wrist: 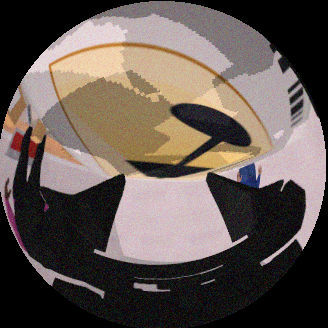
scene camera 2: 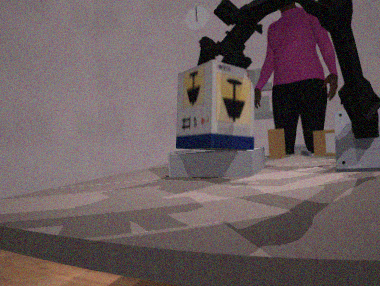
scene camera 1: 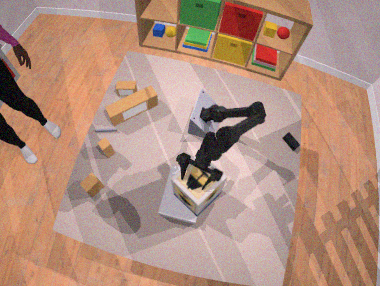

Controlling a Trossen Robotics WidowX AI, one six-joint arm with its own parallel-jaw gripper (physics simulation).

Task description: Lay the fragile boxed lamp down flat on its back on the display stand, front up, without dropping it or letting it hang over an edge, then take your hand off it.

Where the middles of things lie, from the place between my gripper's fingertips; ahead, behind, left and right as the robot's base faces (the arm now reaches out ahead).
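Labels:
My hand is 280 mm above the grey display stand (scene camera 1: 171,206), and it's also 30 mm to the left of the stand and 10 mm past it.

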